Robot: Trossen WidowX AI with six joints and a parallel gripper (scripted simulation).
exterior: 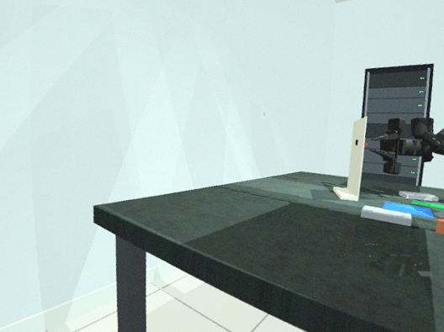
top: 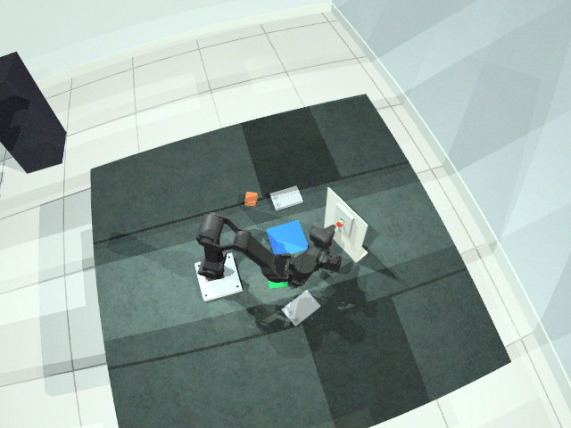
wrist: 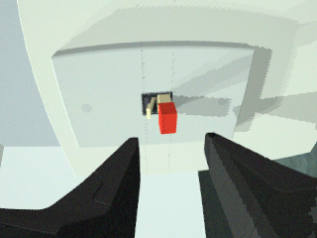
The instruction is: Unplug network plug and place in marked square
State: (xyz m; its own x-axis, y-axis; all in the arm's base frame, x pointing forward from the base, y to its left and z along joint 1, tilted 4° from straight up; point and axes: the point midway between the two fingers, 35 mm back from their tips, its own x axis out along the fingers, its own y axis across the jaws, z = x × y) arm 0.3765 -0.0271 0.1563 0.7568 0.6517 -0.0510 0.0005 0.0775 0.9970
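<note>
Now: the red plug 30 mm ahead of my gripper tip and 10 mm to the left of it. From my gripper tip the other things lie so: green square: 180 mm behind, 50 mm to the right, 180 mm below; then blue marked square: 130 mm behind, 90 mm to the left, 180 mm below; then white upright panel: 50 mm ahead, 20 mm to the left, 60 mm below.
</note>
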